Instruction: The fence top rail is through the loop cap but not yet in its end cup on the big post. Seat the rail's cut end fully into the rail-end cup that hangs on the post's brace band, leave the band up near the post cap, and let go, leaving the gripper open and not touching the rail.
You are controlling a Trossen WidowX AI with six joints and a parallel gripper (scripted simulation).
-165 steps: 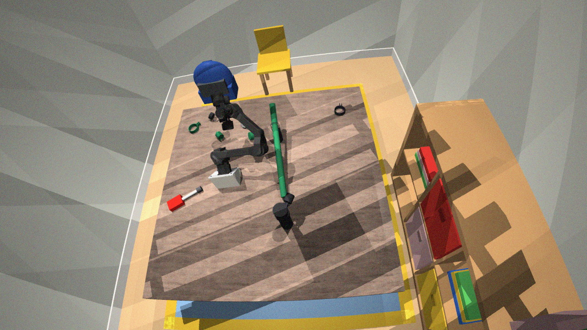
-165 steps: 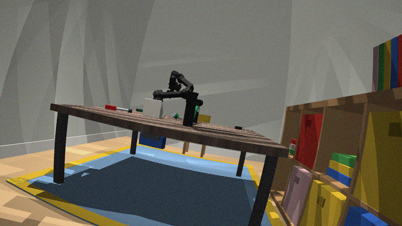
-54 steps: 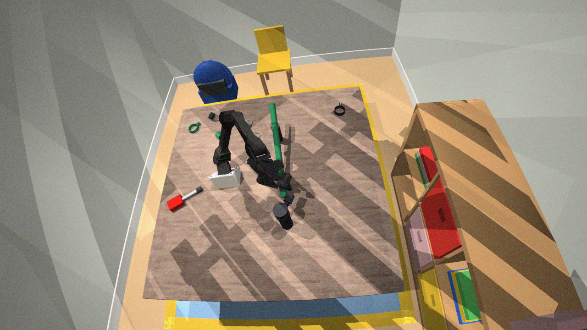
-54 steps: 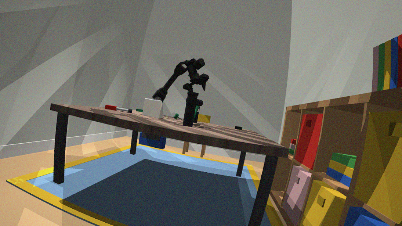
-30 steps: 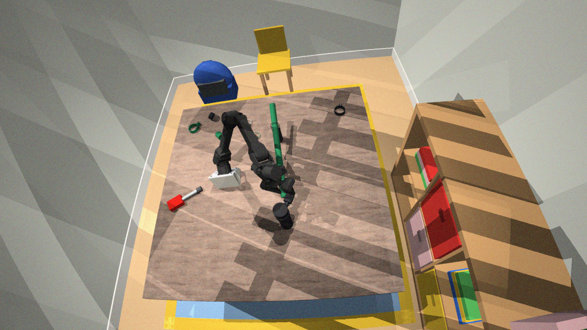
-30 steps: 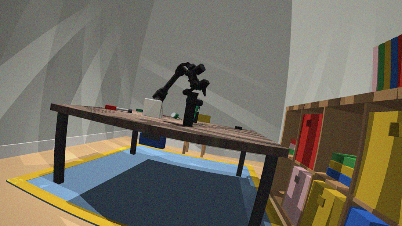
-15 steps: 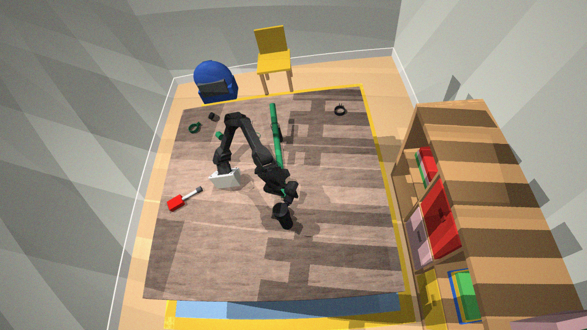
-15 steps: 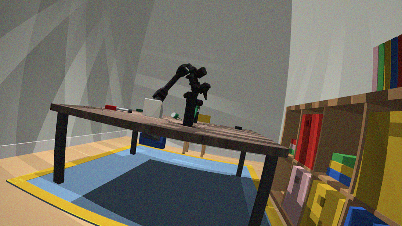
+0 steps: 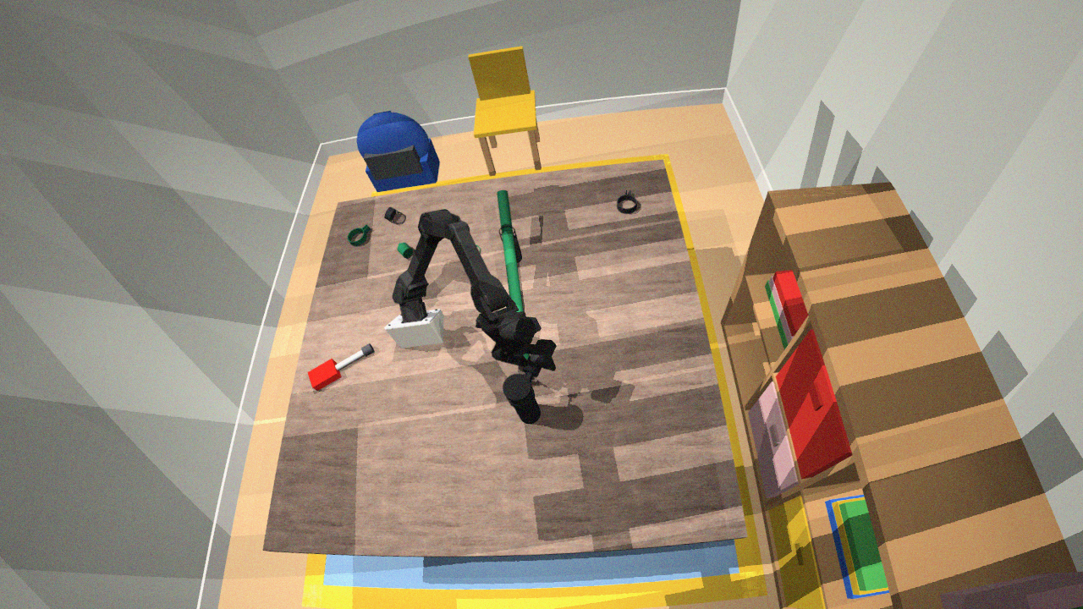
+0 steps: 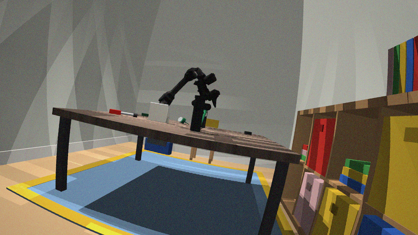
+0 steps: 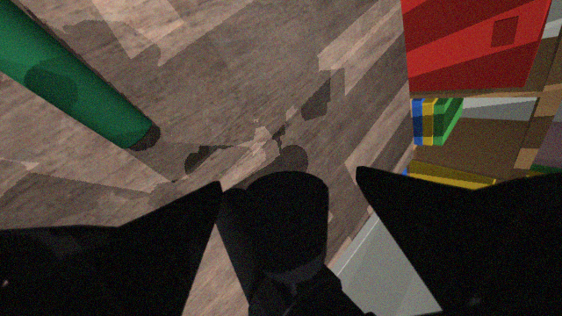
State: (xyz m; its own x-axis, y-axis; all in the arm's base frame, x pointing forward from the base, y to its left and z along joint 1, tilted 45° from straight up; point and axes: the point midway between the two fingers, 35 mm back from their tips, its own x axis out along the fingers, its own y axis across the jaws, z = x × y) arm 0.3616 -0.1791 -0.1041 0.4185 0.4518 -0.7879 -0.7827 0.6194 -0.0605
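My gripper tip is now 2 cm past the dark rail-end cup, 1 cm to the left of it and 2 cm below it. From my gripper tip the other things lie so: red-handled tool: 63 cm behind, 13 cm to the left, 12 cm below; then white cap: 29 cm behind, 63 cm to the left, 12 cm below.
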